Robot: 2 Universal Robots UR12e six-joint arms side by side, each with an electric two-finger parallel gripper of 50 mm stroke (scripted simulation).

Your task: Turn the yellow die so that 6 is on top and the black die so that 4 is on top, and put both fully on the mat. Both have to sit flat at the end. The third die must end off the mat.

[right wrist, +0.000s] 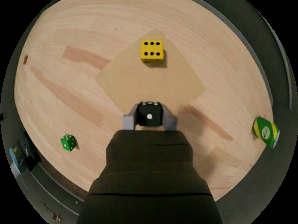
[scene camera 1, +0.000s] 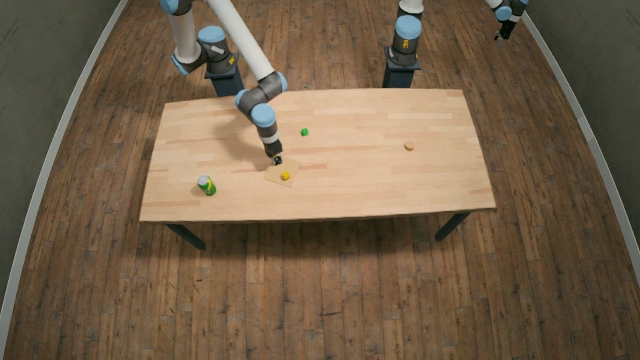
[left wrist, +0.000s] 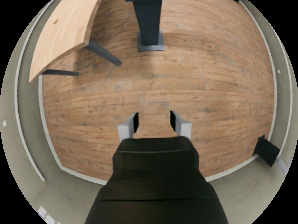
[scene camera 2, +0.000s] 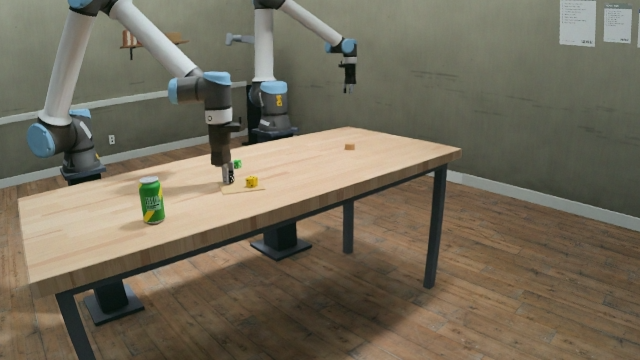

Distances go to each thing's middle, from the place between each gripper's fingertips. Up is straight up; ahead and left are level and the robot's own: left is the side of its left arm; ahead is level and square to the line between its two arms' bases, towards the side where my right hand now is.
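Scene:
The tan mat [right wrist: 126,80] is 2 cm below my right hand [scene camera 2: 228,182], and I see that the mat is also 4 cm ahead of the hand and 2 cm to the left of it.

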